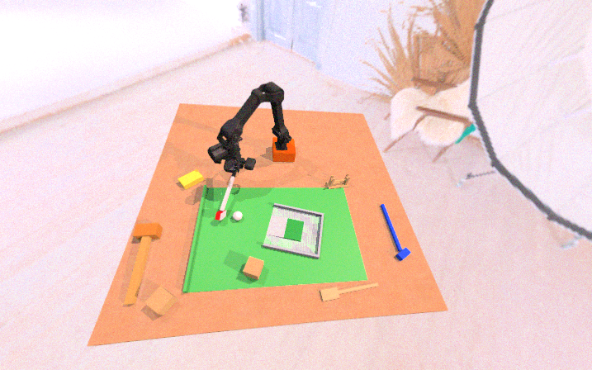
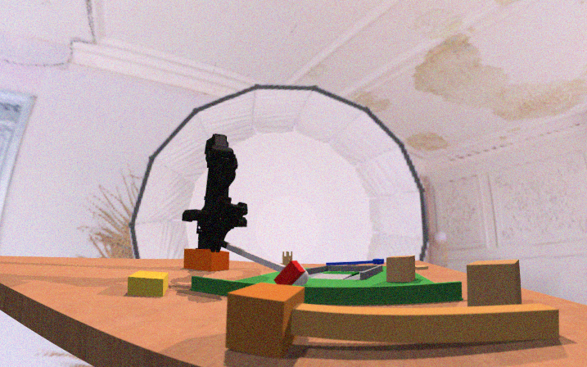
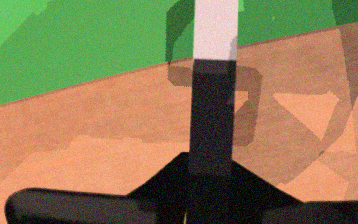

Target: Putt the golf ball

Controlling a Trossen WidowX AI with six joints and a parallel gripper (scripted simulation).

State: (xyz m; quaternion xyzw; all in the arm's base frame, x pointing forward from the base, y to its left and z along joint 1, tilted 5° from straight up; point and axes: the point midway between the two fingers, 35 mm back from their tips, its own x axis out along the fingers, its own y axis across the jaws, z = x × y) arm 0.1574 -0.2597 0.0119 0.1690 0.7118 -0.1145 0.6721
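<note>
Now: the red putter 11 cm ahead of my gripper tip, 4 cm to the right of it and 1 cm below it. From my gripper tip the other things lie so: white golf ball: 22 cm ahead, 5 cm below, 2 cm to the right; wooden stand: 53 cm to the left, 10 cm ahead, 4 cm below; yellow block: 23 cm to the right, 6 cm below, 3 cm behind.
</note>
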